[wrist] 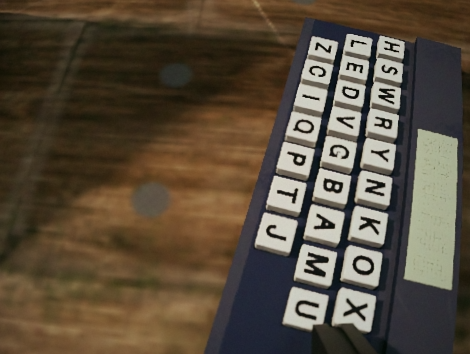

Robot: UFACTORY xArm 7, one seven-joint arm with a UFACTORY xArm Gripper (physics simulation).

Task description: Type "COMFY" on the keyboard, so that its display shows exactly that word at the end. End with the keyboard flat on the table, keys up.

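Note:
The dark blue keyboard (260,290) lies keys up on the table in the wrist view, running from upper right to bottom centre, its lower end cut off. Its white keys include C (316,71) near the top, Y (378,156) in the right row, O (362,267) lower right and M (315,266) beside it. An F key does not show. The pale green display (431,210) shows faint speckling and no readable letters. My gripper (335,328) is shut and empty, its tips at the bottom of the view over the near edges of the U and X keys.
The brown wooden table (100,280) stretches to the left of the keyboard, with a dark shadow across its upper part. Two grey round spots (176,75) (151,200) show on it. Above the keyboard's far end there is more table.

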